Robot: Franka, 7 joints.
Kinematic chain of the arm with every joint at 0, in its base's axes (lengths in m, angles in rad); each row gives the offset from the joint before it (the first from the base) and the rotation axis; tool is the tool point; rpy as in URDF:
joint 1: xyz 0 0 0.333 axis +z
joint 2: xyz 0 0 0 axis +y
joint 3: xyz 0 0 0.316 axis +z
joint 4: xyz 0.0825 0 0 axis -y
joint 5: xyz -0.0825 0 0.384 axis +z
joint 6: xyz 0 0 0 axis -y
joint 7: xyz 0.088 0 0 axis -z
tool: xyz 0 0 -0.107 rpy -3.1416 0 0
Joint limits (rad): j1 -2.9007..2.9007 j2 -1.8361..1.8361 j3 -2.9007..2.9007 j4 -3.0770..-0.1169 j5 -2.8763..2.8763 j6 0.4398..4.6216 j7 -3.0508..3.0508
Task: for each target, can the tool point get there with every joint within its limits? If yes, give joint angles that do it. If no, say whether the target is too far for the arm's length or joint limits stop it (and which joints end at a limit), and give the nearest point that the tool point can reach.
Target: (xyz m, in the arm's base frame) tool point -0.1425 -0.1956 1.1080
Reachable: yes | joints 0.7814 -0.8545 -0.1386 -1.1221 -0.2000 3.3180 1.3773
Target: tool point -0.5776 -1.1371 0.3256
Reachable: no: too far | nearest point -0.3885 -0.7649 0.3280 | short by 0.418 m
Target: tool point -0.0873 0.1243 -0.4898
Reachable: no: joint limits stop it (at a limit: joint 2) | nearest point -0.1032 0.1470 -0.3506 | short by 0.142 m
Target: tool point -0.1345 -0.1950 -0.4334
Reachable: no: joint limits stop it (at a limit: joint 2) | nearest point -0.1377 -0.1997 -0.3592 | short by 0.074 m
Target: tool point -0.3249 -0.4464 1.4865
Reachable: no: too far | nearest point -0.2180 -0.2995 1.1068 | short by 0.421 m
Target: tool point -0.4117 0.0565 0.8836
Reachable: yes | joints 1.2225 -0.0408 1.4168 -1.2712 -1.1708 4.1586 -2.3912
